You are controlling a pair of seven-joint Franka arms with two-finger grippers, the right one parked.
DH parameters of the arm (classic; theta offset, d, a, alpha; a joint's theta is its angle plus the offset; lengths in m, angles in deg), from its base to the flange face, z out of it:
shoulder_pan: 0 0.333 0 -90
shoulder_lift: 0 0 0 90
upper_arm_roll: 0 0.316 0.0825 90
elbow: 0 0 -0.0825 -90
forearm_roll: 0 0.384 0 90
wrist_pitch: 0 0 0.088 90
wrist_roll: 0 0.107 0 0
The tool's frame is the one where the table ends.
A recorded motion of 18 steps. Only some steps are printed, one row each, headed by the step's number.
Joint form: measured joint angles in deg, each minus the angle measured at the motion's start. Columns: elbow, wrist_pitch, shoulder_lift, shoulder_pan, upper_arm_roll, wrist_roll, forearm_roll.
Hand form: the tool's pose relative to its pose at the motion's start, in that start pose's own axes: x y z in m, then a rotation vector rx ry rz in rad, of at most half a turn. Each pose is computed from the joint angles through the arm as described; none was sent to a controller.
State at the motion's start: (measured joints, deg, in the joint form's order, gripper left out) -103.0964 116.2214 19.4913 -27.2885 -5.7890 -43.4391 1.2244
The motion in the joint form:
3: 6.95 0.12 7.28 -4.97 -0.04 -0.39 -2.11
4: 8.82 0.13 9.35 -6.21 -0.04 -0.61 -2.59
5: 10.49 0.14 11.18 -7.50 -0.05 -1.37 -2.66
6: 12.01 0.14 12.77 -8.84 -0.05 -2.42 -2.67
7: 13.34 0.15 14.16 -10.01 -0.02 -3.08 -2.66
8: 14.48 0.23 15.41 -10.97 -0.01 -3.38 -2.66
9: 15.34 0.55 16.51 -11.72 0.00 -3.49 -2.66
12: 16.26 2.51 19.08 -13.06 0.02 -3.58 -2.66
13: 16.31 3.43 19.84 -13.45 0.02 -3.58 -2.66
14: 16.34 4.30 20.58 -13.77 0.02 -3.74 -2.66
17: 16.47 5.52 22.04 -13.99 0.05 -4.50 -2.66
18: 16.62 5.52 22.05 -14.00 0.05 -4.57 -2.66
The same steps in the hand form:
3: -0.0150 0.0636 0.0248 -0.0217 -0.0293 0.0600
4: -0.0195 0.0795 0.0336 -0.0245 -0.0383 0.0726
5: -0.0255 0.0947 0.0416 -0.0227 -0.0421 0.0800
6: -0.0329 0.1094 0.0484 -0.0207 -0.0439 0.0836
7: -0.0394 0.1219 0.0545 -0.0187 -0.0449 0.0909
8: -0.0450 0.1324 0.0604 -0.0175 -0.0458 0.1011
9: -0.0492 0.1407 0.0665 -0.0181 -0.0454 0.1109
12: -0.0568 0.1555 0.0878 -0.0218 -0.0433 0.1292
13: -0.0594 0.1595 0.0955 -0.0245 -0.0414 0.1349
14: -0.0614 0.1628 0.1031 -0.0266 -0.0401 0.1366
17: -0.0616 0.1656 0.1183 -0.0254 -0.0424 0.1248
18: -0.0613 0.1662 0.1172 -0.0273 -0.0410 0.1237

